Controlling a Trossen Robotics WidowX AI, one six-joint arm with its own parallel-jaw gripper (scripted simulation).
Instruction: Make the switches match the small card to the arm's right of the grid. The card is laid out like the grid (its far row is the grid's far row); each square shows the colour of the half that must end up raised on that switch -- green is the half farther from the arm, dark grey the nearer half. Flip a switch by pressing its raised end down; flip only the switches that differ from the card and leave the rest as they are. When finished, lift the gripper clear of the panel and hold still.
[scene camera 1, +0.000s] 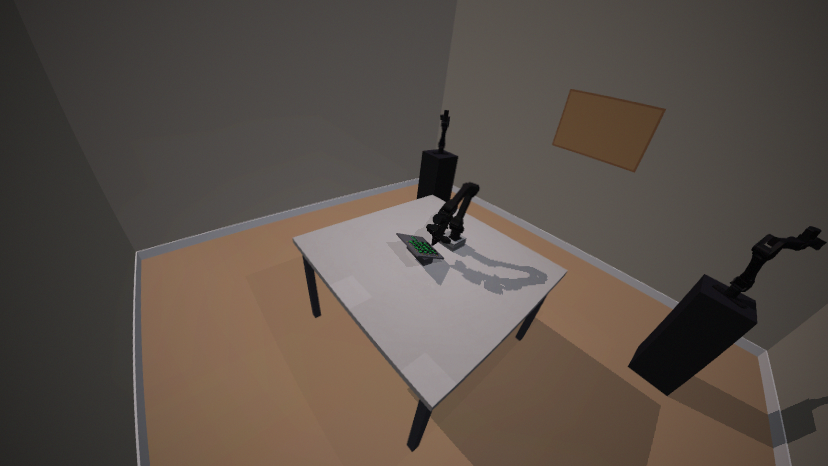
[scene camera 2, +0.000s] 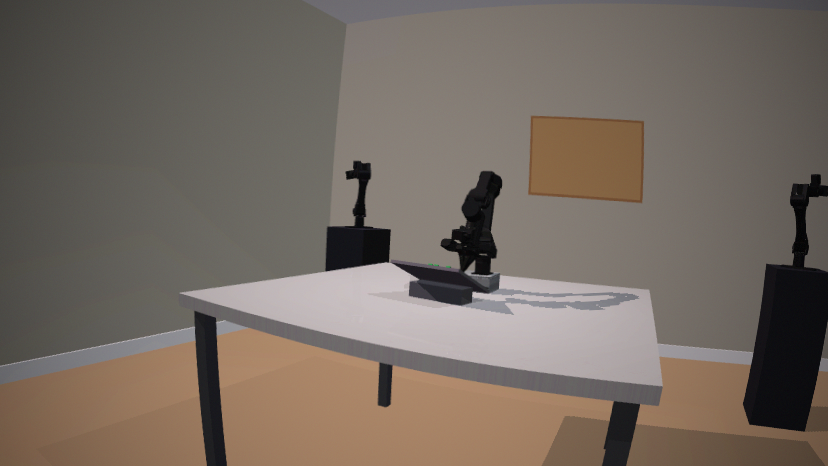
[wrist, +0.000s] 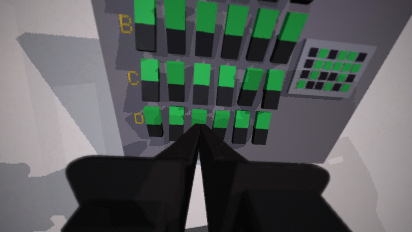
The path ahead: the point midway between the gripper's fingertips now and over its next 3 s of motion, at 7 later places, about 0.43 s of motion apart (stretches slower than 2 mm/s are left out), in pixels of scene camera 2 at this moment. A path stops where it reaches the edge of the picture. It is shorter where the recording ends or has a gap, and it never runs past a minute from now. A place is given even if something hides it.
My gripper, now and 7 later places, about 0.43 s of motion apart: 462, 272; 460, 276; 460, 277; 460, 278; 460, 278; 462, 273; 460, 260; 449, 267
